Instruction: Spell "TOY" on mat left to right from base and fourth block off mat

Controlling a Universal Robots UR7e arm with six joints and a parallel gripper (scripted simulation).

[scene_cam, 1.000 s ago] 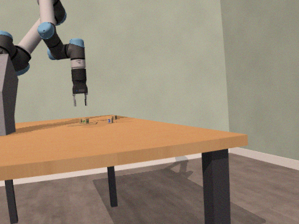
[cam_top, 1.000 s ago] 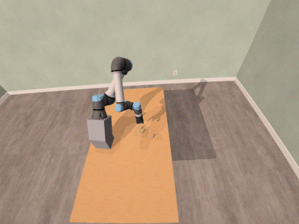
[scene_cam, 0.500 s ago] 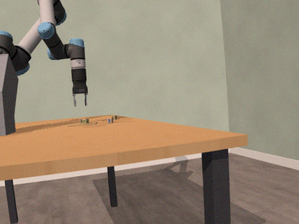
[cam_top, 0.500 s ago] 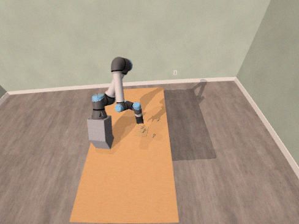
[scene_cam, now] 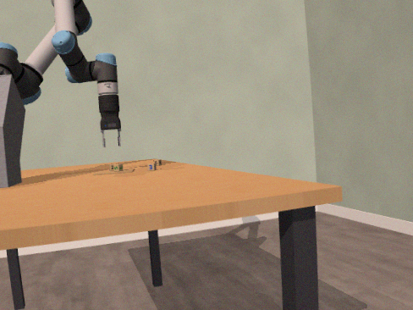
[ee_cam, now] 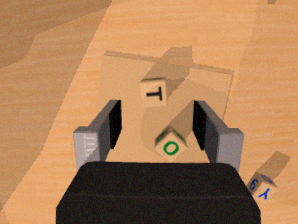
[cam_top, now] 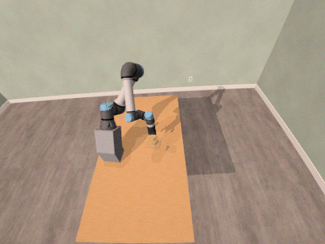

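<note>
Right now my hand is 10 cm above the O block, 5 cm to the left of it and 2 cm short of it. The rest, counted from my hand: Y block (14 cm ahead, 10 cm to the right, 10 cm below); T block (10 cm below); tan mat (11 cm below, 4 cm to the right, 1 cm ahead).
</note>
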